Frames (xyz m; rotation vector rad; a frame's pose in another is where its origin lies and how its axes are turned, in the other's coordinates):
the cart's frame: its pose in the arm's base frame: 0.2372 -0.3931 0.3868 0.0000 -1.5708 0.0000
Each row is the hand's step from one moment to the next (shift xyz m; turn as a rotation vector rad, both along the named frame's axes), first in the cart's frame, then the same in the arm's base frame.
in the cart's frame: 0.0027 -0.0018 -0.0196 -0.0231 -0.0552 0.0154
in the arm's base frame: 0.0196 -0.0018 0.0027 -0.0154 -0.0552 -0.0231
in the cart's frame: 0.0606 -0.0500 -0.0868 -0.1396 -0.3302 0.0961
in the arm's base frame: 0.0868 -0.0500 0.0606 -0.0961 -0.3302 -0.1396
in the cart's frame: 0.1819 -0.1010 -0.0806 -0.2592 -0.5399 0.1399
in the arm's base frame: 0.0806 -0.1010 0.1819 -0.1399 -0.5399 -0.2592
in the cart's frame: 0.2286 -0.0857 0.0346 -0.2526 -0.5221 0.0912
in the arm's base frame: -0.0346 -0.0857 0.2286 -0.0912 -0.5221 -0.2526
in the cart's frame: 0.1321 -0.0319 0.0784 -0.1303 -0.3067 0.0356
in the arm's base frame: -0.0784 -0.0319 0.1321 -0.0356 -0.3067 -0.1303
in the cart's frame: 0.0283 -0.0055 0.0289 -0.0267 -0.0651 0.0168
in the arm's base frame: -0.0289 -0.0055 0.0283 -0.0168 -0.0651 -0.0267
